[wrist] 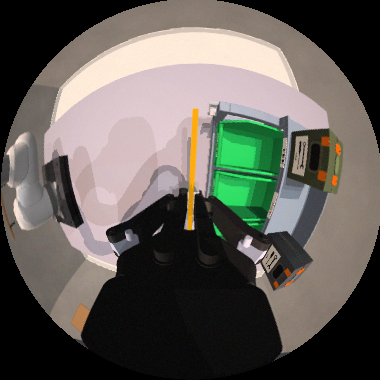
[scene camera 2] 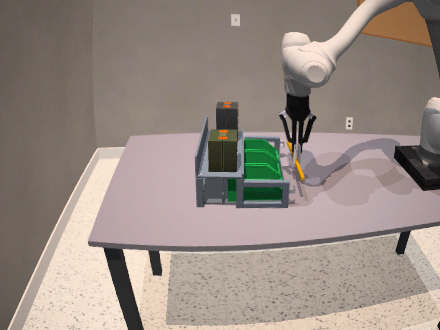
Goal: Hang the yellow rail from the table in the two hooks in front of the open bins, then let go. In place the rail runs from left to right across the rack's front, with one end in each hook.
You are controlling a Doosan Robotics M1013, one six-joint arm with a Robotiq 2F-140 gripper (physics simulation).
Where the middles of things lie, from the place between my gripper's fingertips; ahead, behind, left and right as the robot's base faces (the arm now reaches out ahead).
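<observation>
Olive toolbox [scene camera 2: 222,144]: my gripper 230 mm short of it, 110 mm to the right of it, 80 mm below it. Dark grey toolbox [wrist: 284,261]: 240 mm ahead of my hand, 120 mm to the right of it, 90 mm above it.
</observation>
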